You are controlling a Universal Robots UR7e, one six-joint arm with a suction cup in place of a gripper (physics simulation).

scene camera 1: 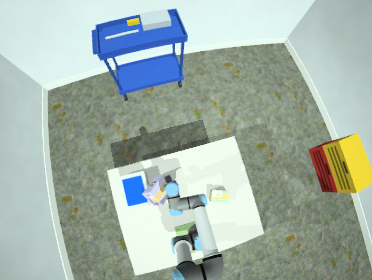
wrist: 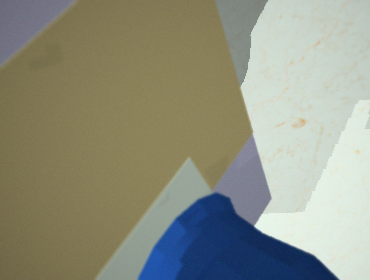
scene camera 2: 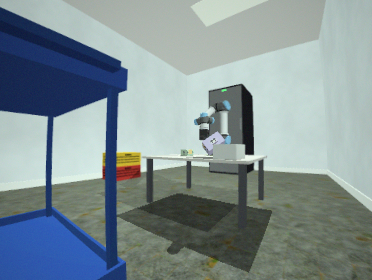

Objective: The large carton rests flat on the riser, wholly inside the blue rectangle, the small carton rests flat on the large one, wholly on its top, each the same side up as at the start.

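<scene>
The large carton [scene camera 1: 153, 190] [scene camera 2: 213, 142] [wrist: 115, 110], lilac with tan tape and a pale label, is tilted steeply beside the riser [scene camera 2: 230, 152]; whether it touches the riser I cannot tell. The blue rectangle [scene camera 1: 133, 191] shows on the riser's top, beside the carton. My suction cup [wrist: 215, 240] is against the carton's taped face near the label's corner, and looks bent to one side; it appears to hold the carton. In both scene views the contact is largely hidden. The small carton [scene camera 1: 219, 195] [scene camera 2: 184, 152] sits apart on the table, on the arm's other side.
The white table [scene camera 1: 225, 160] carries a green piece [scene camera 1: 184, 229] near the arm's base. A blue trolley [scene camera 1: 117, 44] [scene camera 2: 112, 175] stands beyond the table. Yellow and red crates [scene camera 1: 356, 165] [scene camera 2: 121, 166] stand at the side, and a dark cabinet [scene camera 2: 247, 117] behind.
</scene>
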